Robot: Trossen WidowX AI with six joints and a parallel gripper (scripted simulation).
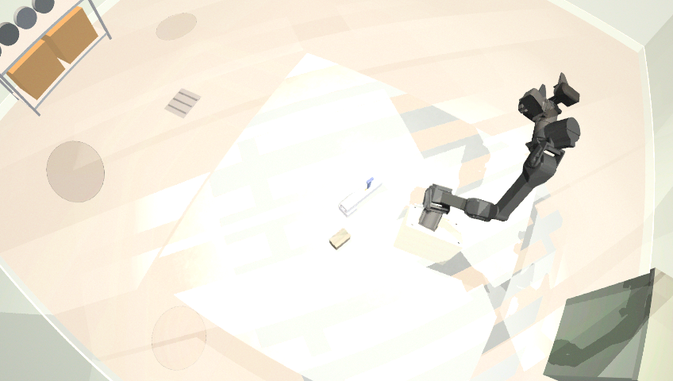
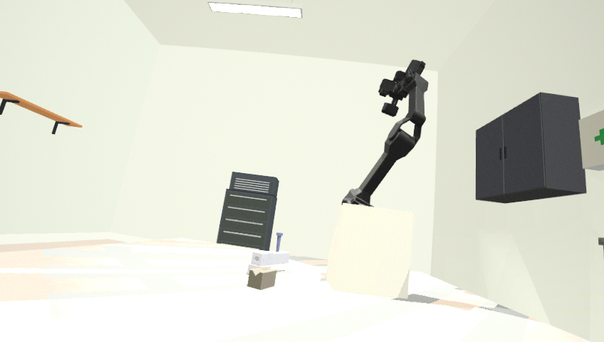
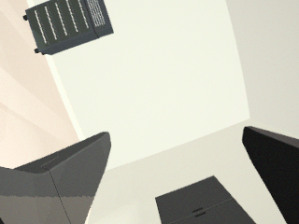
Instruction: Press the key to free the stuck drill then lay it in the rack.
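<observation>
My gripper tip is 36 cm short of the blue key, 23 cm to the right of it and 67 cm above it. Also, from my gripper tip: drill: 38 cm ahead, 28 cm to the left, 72 cm below; fixture: 38 cm ahead, 26 cm to the left, 72 cm below.
</observation>
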